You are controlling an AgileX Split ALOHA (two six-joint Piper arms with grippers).
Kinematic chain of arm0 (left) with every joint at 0, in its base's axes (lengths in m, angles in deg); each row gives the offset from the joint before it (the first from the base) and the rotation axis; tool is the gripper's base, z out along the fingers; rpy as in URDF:
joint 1: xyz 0 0 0.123 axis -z
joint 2: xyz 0 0 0 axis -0.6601 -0.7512 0
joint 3: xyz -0.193 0.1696 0.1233 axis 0.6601 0.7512 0
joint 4: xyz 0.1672 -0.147 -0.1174 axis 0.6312 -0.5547 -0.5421
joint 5: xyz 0 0 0 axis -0.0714 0.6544 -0.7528
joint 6: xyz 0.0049 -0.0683 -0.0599 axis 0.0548 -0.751 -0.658
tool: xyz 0 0 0 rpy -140.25 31.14 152.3
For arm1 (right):
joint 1: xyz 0 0 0.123 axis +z
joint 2: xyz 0 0 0 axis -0.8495 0.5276 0
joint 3: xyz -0.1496 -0.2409 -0.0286 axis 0.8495 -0.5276 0
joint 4: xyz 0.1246 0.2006 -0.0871 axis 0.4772 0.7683 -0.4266
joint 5: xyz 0 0 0 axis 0.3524 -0.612 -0.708
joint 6: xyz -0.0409 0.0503 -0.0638 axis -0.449 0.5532 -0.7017
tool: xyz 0 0 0 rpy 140.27 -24.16 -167.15
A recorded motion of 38 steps. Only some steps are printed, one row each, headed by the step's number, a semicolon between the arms.
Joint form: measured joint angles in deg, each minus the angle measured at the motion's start. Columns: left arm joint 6, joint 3, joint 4, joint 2, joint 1, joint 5; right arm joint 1, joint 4, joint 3, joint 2, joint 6, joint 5.
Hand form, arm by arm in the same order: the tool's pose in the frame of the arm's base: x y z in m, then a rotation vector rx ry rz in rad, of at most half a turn. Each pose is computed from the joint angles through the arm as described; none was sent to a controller.
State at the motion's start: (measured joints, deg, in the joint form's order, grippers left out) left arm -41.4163 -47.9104 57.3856 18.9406 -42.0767 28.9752; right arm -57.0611 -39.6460 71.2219 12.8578 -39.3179 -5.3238
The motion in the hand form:
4: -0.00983 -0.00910 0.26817 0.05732 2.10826 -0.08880; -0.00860 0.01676 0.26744 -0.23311 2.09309 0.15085
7: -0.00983 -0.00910 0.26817 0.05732 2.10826 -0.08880; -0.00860 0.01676 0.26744 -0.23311 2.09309 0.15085
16: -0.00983 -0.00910 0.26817 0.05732 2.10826 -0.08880; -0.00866 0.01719 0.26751 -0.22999 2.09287 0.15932
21: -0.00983 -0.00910 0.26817 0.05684 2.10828 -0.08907; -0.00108 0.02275 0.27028 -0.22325 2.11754 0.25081
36: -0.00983 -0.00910 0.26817 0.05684 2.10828 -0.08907; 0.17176 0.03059 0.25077 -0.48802 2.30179 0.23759
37: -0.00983 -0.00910 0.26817 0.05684 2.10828 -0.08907; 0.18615 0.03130 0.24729 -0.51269 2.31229 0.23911
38: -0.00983 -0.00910 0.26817 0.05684 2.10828 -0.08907; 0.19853 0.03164 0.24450 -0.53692 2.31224 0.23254
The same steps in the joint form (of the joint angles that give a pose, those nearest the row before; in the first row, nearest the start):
4: 0.00 0.00 0.00 0.00 0.00 0.00; 0.00 0.00 0.00 0.00 0.00 0.00
7: 0.00 0.00 0.00 0.00 0.00 0.00; 0.00 0.00 0.00 0.00 0.00 0.00
16: 0.00 0.00 0.00 0.00 0.00 0.00; 0.00 0.31 0.00 0.00 0.19 0.00
21: -0.02 0.00 0.00 0.00 0.00 0.00; 0.00 4.34 0.00 2.97 0.36 1.00
36: -0.02 0.00 0.00 0.00 0.00 0.00; 0.00 22.31 3.16 55.56 -35.08 32.41
37: -0.02 0.00 0.00 0.00 0.00 0.00; 0.00 24.33 4.66 59.75 -38.43 33.60
38: -0.02 0.00 0.00 0.00 0.00 0.00; 0.00 26.14 5.98 63.12 -41.68 34.88

